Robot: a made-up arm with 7 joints. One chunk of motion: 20 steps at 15 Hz.
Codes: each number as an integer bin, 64 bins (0 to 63) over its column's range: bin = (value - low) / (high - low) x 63, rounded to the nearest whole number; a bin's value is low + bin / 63 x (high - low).
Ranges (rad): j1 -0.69..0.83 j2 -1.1..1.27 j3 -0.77..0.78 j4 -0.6..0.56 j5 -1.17..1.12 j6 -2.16..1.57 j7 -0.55..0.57
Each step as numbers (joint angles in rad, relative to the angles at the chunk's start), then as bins.
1 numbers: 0.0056 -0.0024 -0.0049 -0.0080 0.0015 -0.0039 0.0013
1 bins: 29 29 31 32 32 36 31
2 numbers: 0.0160 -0.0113 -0.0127 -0.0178 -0.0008 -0.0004 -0.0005
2 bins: 29 29 31 32 32 36 31
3 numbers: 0.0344 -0.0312 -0.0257 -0.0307 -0.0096 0.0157 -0.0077
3 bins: 30 28 30 31 32 37 31
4 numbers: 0.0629 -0.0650 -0.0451 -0.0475 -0.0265 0.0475 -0.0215
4 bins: 31 28 29 30 31 37 30
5 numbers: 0.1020 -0.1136 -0.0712 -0.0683 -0.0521 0.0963 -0.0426
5 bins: 33 26 28 29 31 38 29
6 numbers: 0.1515 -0.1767 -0.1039 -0.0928 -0.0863 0.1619 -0.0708
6 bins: 35 25 27 28 30 39 27
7 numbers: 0.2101 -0.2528 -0.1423 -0.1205 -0.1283 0.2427 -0.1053
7 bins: 37 23 26 26 29 41 25
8 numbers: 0.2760 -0.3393 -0.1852 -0.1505 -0.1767 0.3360 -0.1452
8 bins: 40 20 24 24 27 42 23
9 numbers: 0.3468 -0.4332 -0.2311 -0.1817 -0.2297 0.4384 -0.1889
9 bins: 43 18 22 23 26 44 20
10 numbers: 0.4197 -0.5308 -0.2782 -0.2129 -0.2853 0.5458 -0.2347
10 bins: 46 15 20 21 24 46 18
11 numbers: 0.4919 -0.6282 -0.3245 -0.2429 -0.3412 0.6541 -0.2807
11 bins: 49 13 18 19 23 48 15
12 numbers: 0.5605 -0.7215 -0.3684 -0.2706 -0.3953 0.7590 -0.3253
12 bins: 52 10 16 18 21 49 13
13 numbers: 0.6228 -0.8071 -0.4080 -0.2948 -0.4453 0.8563 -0.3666
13 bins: 54 8 15 17 20 51 10
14 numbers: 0.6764 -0.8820 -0.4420 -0.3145 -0.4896 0.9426 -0.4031
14 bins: 57 6 13 16 19 52 8
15 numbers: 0.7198 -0.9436 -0.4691 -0.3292 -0.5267 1.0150 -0.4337
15 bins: 58 4 12 15 18 54 7
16 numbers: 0.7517 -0.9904 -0.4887 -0.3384 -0.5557 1.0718 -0.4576
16 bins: 60 3 11 14 17 55 5
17 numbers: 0.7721 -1.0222 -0.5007 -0.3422 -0.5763 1.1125 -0.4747
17 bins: 61 2 11 14 16 55 4
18 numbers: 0.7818 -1.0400 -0.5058 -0.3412 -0.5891 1.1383 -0.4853
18 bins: 61 2 11 14 16 56 4
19 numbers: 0.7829 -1.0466 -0.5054 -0.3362 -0.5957 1.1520 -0.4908
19 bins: 61 1 11 14 16 56 3
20 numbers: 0.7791 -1.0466 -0.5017 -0.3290 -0.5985 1.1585 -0.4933
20 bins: 61 1 11 15 16 56 3
